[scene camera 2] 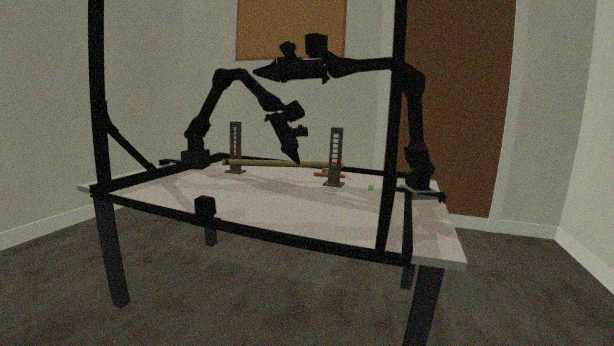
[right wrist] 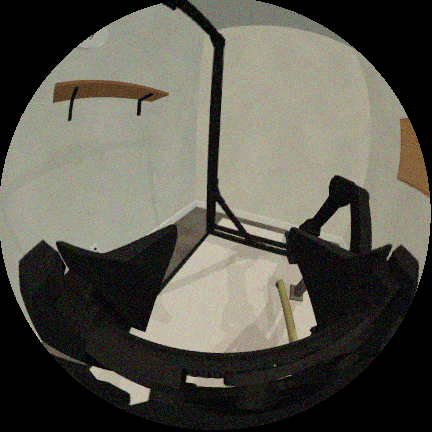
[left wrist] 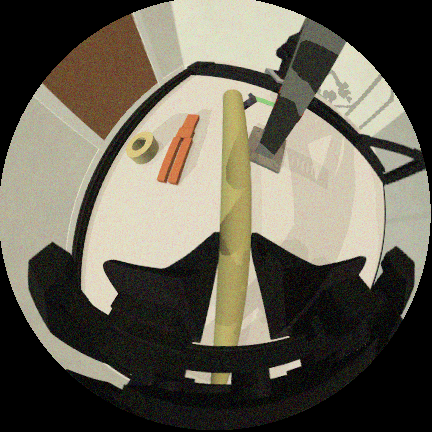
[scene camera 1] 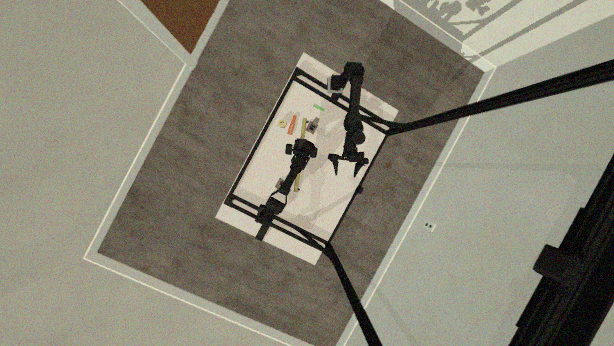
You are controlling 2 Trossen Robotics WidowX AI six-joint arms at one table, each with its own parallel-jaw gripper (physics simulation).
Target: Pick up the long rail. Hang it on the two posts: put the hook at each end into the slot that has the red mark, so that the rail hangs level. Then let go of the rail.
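Places are measured from the left arm's base along level axes (x back, y right, z up), in centimetres.
Pixels of known places: left gripper, fingertip midpoint: (scene camera 2: 299, 163) (left wrist: 234, 237); right gripper, fingertip midpoint: (scene camera 2: 254, 73) (right wrist: 235, 231) (scene camera 1: 345, 176); left arm's base, origin of the base link: (scene camera 2: 195, 150); right arm's base, origin of the base link: (scene camera 2: 419, 188) (scene camera 1: 335, 85).
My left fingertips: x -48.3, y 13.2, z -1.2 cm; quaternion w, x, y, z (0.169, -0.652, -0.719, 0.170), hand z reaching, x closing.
Note:
For each thing: its top centre in the pictures, then the offset to it from my left fingertips. Level surfaces: height alone.
- long olive rail, middle of its top: (left wrist: 237, 321) (right wrist: 296, 344) (scene camera 2: 282, 158) (scene camera 1: 301, 155) dx +6.4, dy +1.0, dz +1.9 cm
- far post, middle of its top: (scene camera 2: 337, 127) (scene camera 1: 316, 121) dx -13.6, dy +4.5, dz +14.9 cm
- orange clip, middle of its top: (left wrist: 179, 141) (scene camera 2: 329, 173) (scene camera 1: 292, 124) dx -12.3, dy -8.4, dz -5.2 cm
- pale ring, middle of its top: (left wrist: 138, 143) (scene camera 1: 282, 123) dx -11.4, dy -14.9, dz -3.9 cm
- green strip, middle of its top: (left wrist: 267, 102) (scene camera 2: 371, 187) (scene camera 1: 318, 107) dx -27.5, dy +6.3, dz -6.3 cm
- white table, its level: dz -6.4 cm
The long olive rail (scene camera 1: 303, 127) (scene camera 2: 264, 163) (left wrist: 235, 181) (right wrist: 287, 310) is held roughly level, a little above the table, beside the two slotted grey posts. My left gripper (scene camera 1: 301, 147) (scene camera 2: 294, 158) (left wrist: 234, 237) is shut on the rail near its middle. The far post (scene camera 1: 312, 125) (scene camera 2: 336, 151) (left wrist: 298, 88) stands just right of the rail's far end in the left wrist view. The near post (scene camera 1: 281, 182) (scene camera 2: 235, 144) is by the other end. Each post has a red mark low down. My right gripper (scene camera 1: 346, 169) (scene camera 2: 257, 71) (right wrist: 235, 231) is open and empty, high above the table.
An orange clip (scene camera 1: 292, 124) (left wrist: 178, 149) (scene camera 2: 326, 174) and a pale ring (scene camera 1: 282, 123) (left wrist: 142, 148) lie left of the rail's far end. A green strip (scene camera 1: 319, 107) (scene camera 2: 371, 187) lies beyond the far post. A black frame edges the white table (scene camera 1: 271, 165) (scene camera 2: 288, 206).

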